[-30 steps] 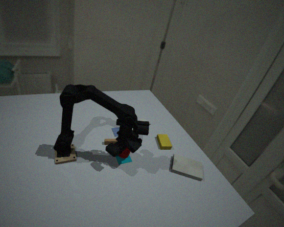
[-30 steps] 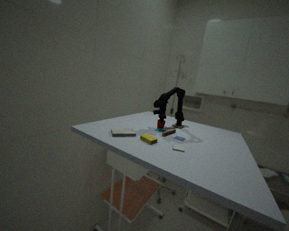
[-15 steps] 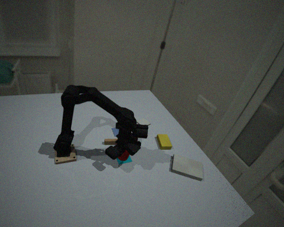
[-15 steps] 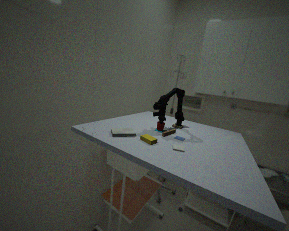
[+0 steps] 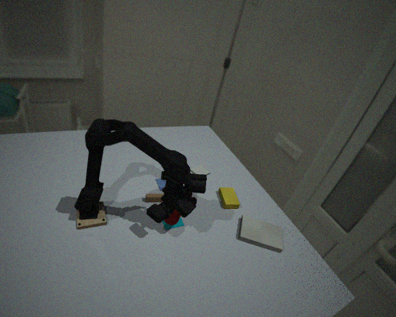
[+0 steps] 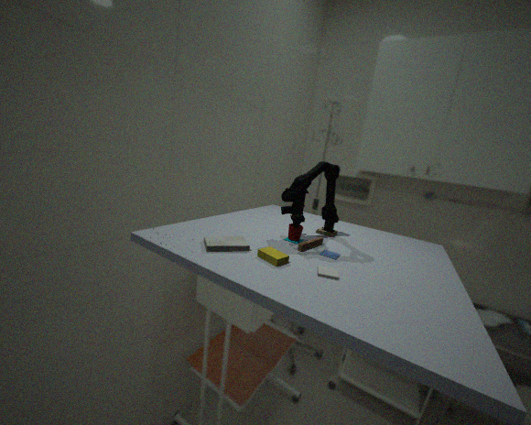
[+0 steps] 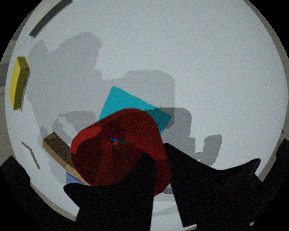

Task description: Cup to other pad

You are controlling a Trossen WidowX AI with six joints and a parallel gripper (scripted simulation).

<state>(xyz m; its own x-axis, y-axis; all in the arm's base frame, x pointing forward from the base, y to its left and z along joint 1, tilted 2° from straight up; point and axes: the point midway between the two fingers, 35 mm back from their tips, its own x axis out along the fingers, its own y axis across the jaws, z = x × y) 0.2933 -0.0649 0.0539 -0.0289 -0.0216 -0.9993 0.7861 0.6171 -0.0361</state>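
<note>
Now: the red cup 2 cm to the left of my gripper tip and 2 cm ahead of it. From my gripper tip the other things lie so: cyan pad (5 cm below, 3 cm ahead, 2 cm to the left); yellow block (31 cm ahead, 10 cm to the left, 3 cm below); wooden block (13 cm to the left, 4 cm below, 3 cm ahead).
</note>
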